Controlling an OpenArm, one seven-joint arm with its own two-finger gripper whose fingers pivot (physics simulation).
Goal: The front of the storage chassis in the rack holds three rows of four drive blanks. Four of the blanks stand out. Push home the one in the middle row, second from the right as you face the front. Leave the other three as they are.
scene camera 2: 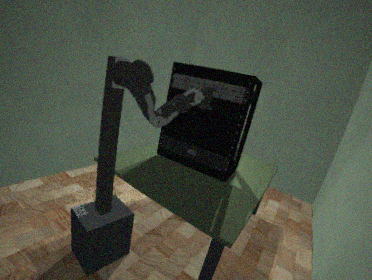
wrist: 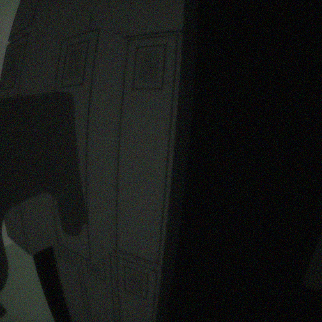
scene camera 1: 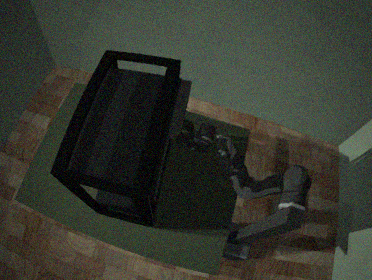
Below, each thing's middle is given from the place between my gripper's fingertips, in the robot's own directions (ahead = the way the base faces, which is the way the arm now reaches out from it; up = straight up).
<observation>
Right now the box base [scene camera 2: 102, 246] is 480 mm behind my hand, 170 mm to the left of it and 810 mm below it.
</observation>
